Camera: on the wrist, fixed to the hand. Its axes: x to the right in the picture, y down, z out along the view.
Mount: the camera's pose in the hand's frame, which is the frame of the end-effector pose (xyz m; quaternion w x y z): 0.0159 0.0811 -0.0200 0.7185 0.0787 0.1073 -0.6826
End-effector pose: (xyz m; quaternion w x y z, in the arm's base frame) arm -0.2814 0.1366 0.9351 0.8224 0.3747 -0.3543 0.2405
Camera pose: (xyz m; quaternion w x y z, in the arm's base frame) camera -0.3169 0.2033 0.9740 0.7636 0.5500 0.1084 -0.3205
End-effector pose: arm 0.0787 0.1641 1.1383 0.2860 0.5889 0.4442 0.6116
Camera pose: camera 0.0710 0.1380 1.2189 0.5290 0.0768 0.8000 0.2725
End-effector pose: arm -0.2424 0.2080 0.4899 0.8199 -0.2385 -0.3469 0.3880
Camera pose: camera -0.2582 0.2658 0.4295 0.9100 0.0883 -0.2936 -0.2792
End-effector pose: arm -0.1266 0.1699 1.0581 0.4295 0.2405 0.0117 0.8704
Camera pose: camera -0.2035 0.1344 1.0653 0.8826 0.1052 0.2872 0.3571
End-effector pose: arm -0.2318 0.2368 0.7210 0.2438 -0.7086 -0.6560 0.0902
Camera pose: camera -0.1491 0.2461 0.7037 0.3629 -0.0518 -0.9218 -0.1260
